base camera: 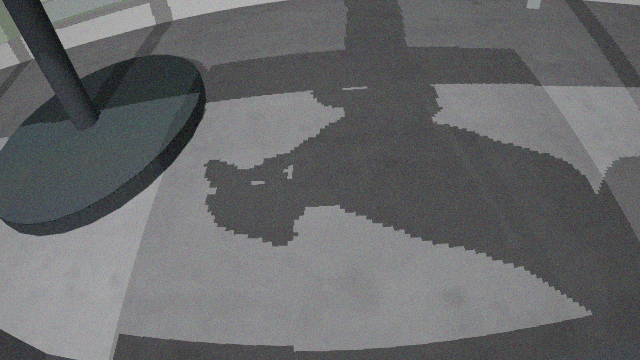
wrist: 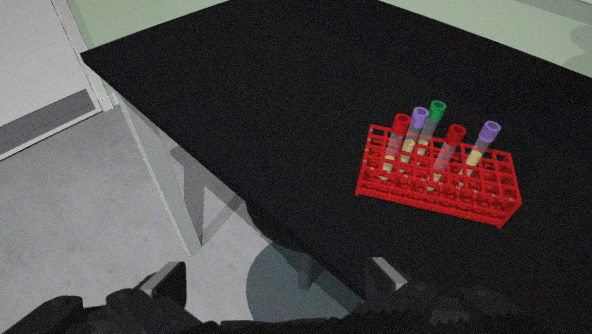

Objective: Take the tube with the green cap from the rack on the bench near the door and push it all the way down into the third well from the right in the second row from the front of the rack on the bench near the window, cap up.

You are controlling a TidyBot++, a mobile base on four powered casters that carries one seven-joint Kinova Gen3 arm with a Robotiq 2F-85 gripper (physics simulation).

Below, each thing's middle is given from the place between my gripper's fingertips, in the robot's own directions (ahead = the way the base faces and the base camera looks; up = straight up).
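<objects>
The red rack (wrist: 490, 196) is 180 mm below my hand, and it is also 310 mm ahead of my hand and 10 mm to the left of it.
</objects>
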